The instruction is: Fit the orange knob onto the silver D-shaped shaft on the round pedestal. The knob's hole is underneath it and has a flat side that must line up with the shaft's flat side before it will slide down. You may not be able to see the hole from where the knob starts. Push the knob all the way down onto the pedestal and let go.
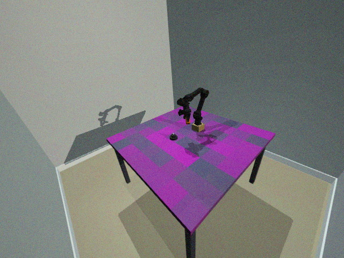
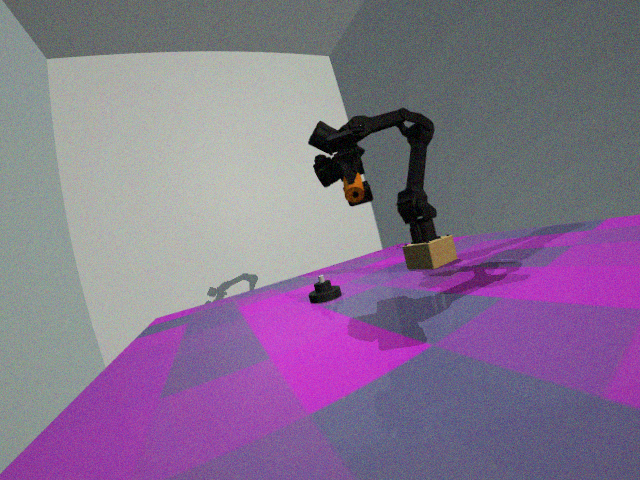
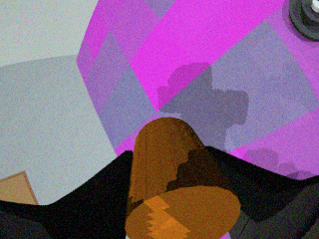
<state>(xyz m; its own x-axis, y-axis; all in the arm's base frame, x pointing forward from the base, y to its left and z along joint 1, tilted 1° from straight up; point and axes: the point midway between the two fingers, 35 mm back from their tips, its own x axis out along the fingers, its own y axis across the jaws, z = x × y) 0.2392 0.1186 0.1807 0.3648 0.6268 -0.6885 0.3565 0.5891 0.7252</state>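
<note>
Right now the orange knob is 20 mm to the right of my gripper tip, 20 mm above it and 10 mm behind it. The rest, counted from my gripper tip: round pedestal (200 mm below, 160 mm to the right, 70 mm ahead).
</note>
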